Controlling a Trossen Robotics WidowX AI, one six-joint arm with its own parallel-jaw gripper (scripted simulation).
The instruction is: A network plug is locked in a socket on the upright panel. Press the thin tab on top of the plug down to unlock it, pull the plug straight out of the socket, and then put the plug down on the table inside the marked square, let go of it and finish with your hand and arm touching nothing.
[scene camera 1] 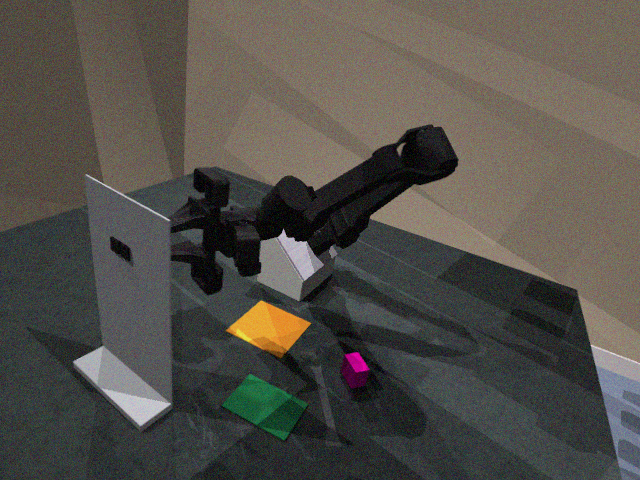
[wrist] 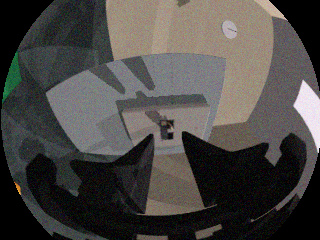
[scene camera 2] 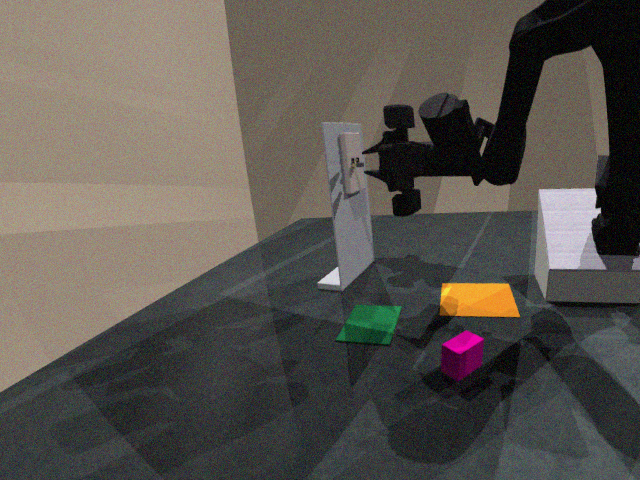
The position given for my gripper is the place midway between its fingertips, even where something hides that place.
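My gripper (scene camera 1: 151, 244) is visible, also in the wrist view (wrist: 167, 136) and in scene camera 2 (scene camera 2: 364, 162). An upright panel (scene camera 1: 131, 244) appears too, likewise in the wrist view (wrist: 108, 109) and in scene camera 2 (scene camera 2: 343, 143). An orange square (scene camera 1: 265, 326) is present, visible as well in scene camera 2 (scene camera 2: 465, 299).
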